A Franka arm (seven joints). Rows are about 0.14 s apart.
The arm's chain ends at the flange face. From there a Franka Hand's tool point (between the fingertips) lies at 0.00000 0.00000 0.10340 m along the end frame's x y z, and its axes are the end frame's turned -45 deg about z.
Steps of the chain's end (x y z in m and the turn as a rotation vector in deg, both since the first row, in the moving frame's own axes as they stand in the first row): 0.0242, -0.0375, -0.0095, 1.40, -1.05, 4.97; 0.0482, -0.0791, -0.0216, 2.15, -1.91, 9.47; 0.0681, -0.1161, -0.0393, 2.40, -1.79, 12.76; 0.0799, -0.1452, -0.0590, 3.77, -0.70, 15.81
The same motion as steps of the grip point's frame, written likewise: 0.0442, -0.0125, -0.0095, 1.73, 0.25, 4.97; 0.0907, -0.0270, -0.0217, 2.87, 0.17, 9.47; 0.1316, -0.0392, -0.0394, 2.96, 0.43, 12.76; 0.1638, -0.0513, -0.0592, 3.16, 2.17, 15.81
